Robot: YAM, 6 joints.
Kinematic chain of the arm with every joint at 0, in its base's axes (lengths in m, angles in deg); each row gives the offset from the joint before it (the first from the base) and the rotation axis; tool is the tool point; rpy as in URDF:
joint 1: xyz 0 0 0.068 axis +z
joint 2: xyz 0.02 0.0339 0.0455 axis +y
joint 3: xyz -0.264 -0.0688 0 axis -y
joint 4: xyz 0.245 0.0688 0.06 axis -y
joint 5: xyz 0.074 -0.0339 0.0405 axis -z
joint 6: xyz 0.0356 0 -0.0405 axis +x
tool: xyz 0 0 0 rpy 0 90 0
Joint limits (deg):
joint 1: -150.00..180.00
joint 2: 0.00..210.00
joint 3: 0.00..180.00
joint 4: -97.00..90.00
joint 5: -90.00..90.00
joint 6: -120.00..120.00
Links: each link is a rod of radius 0.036 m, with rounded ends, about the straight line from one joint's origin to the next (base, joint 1, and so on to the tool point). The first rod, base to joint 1, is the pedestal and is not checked.
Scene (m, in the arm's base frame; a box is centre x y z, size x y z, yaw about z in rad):
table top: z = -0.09
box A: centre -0.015 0.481 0 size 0.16 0.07 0.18 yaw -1.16
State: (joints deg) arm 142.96 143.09 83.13 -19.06 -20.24 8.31
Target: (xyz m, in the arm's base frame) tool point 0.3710 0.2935 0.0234
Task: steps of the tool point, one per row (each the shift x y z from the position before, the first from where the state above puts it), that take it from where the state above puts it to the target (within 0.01 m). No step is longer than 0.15 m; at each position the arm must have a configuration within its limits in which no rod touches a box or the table.
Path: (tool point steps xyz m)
1: 0.0501 0.0911 0.0495
2: 0.0769 0.0745 0.0533
3: 0.0972 0.0496 0.0565
4: 0.1084 0.0189 0.0585
5: 0.1126 -0.0051 -0.0451
6: 0.1073 -0.0353 -0.0451
7: 0.0936 -0.0627 -0.0448
8: 0.0725 -0.0844 -0.0440

